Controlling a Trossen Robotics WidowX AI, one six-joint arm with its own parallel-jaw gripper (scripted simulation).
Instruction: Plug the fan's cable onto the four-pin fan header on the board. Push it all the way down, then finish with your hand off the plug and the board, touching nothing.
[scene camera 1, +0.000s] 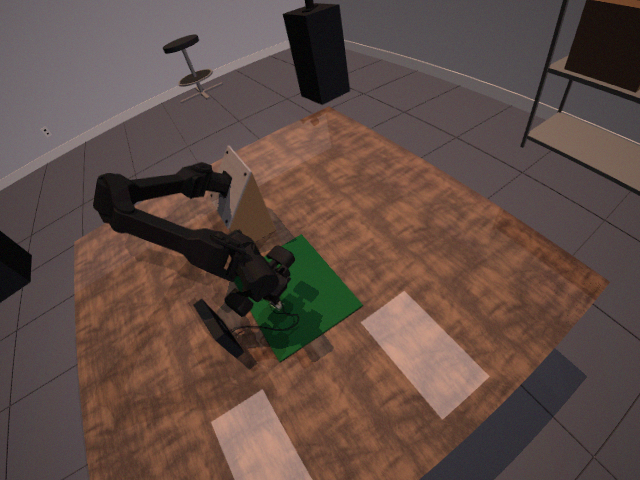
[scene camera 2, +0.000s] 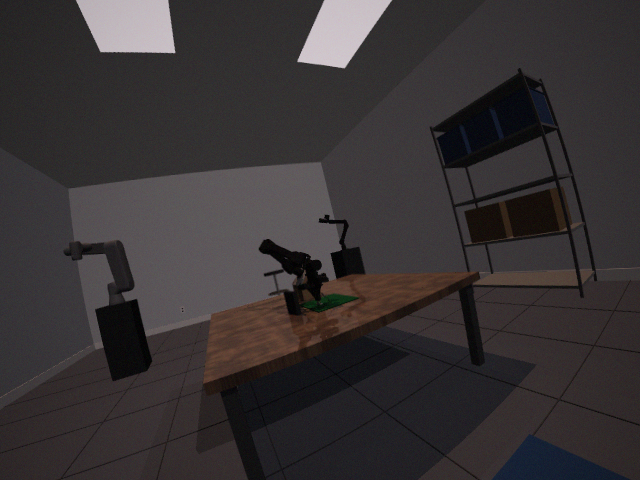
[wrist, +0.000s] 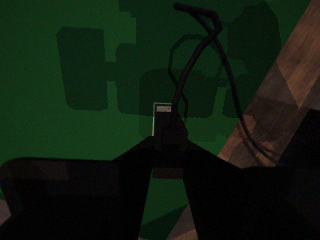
Observation:
I see my gripper (scene camera 1: 271, 296), a fan plug (wrist: 169, 153), a dark fan (scene camera 1: 219, 331) and a green board (scene camera 1: 315, 293).
My gripper shows as well in the wrist view (wrist: 166, 142). The green board also shows in the wrist view (wrist: 85, 85).

